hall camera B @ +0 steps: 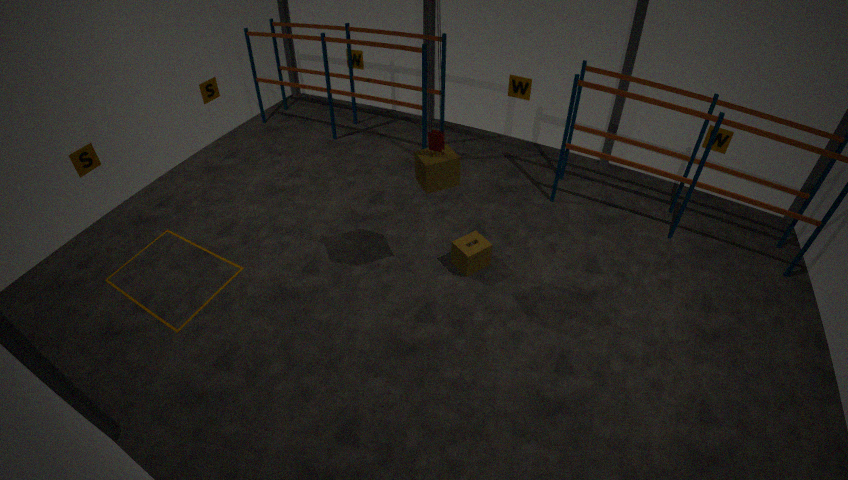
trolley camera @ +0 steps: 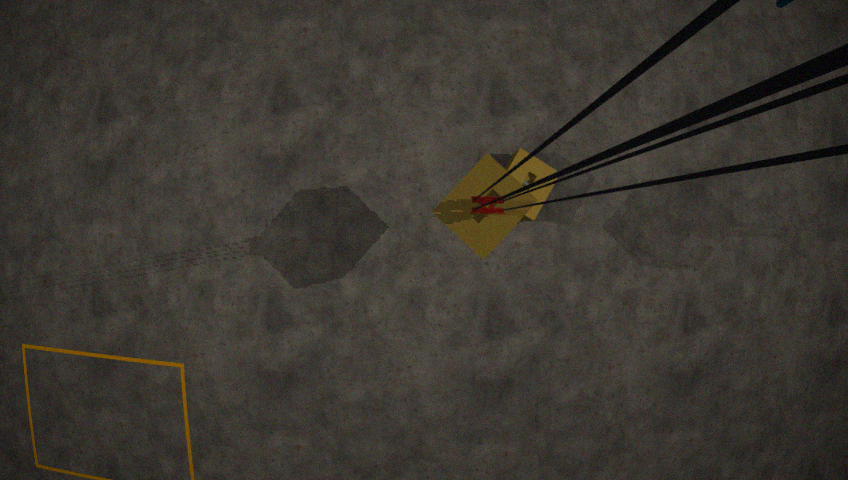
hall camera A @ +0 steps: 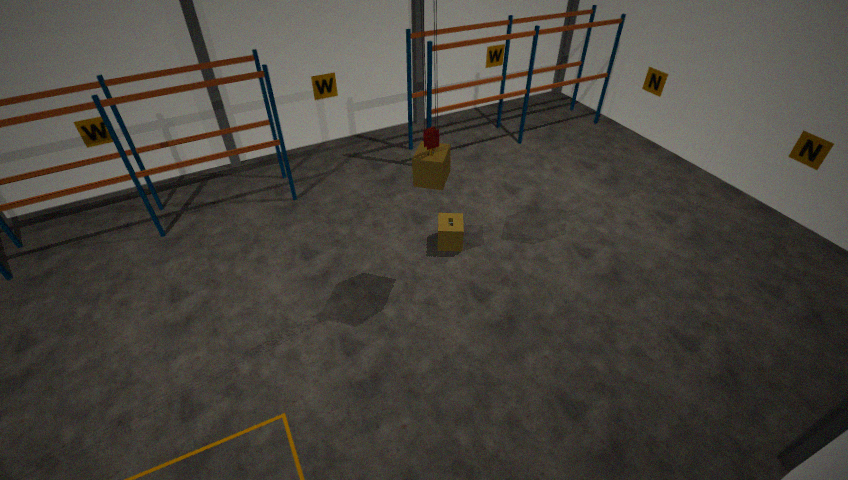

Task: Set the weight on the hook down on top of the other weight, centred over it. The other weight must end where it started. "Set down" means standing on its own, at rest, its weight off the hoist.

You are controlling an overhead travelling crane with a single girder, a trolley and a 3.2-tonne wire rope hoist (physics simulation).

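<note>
The hanging weight is a yellow-brown block, roughly level and high above the floor. My hook, below the red hook block, is shut on it. The other weight is a smaller yellow block with a dark fitting on top, standing on the floor. In the trolley view the hanging weight lies to its left and slightly lower, covering part of it. The two are apart and not centred.
Blue and orange racks stand by the W wall, one rack and another. A yellow floor outline lies away from both weights. A large dark shadow lies on the floor.
</note>
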